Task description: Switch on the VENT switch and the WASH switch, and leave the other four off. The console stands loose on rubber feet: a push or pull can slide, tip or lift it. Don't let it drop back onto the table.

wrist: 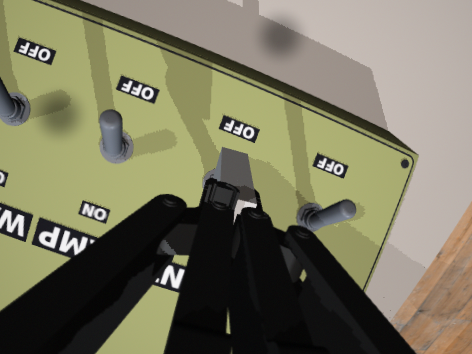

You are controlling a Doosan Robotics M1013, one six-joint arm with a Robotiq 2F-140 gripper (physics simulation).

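Places are measured from the arm's base along level axes (x ahead, y left, z up), in millimetres.
Pixels of known places: gripper, fingertip midpoint: [228, 171].
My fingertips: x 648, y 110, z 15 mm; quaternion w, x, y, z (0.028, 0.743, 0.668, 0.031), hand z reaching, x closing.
Note:
Behind a point stands the place of what it marks.
The green console [320, 135] @[y 173, x 630, z -28 mm] fills much of the wrist view, its labels upside down. My gripper [228, 171] @[y 110, x 648, z 15 mm] is shut, with nothing between its fingers. Its tips stand over the third visible switch from the left, whose collar [210, 177] @[y 100, x 664, z -4 mm] shows at their left edge; its lever is hidden, and contact cannot be told. A partly covered label [169, 277] @[y 83, x 733, z 22 mm] with an N, likely VENT, lies below it. Another switch [112, 135] @[y 44, x 632, z 27 mm] stands to the left, its lever pointing up the view. The switch at the right [332, 215] @[y 177, x 662, z 25 mm] leans right. No label can be surely read as WASH.
A further switch [11, 107] @[y -27, x 633, z 7 mm] is cut off at the left edge. OFF plates lie above the switches; an ON plate [94, 211] @[y 27, x 695, z 11 mm] lies lower left. The console's far edge runs diagonally to its right corner. Beyond are a pale surface [420, 60] @[y 266, x 564, z -95 mm] and wood [450, 285] at lower right.

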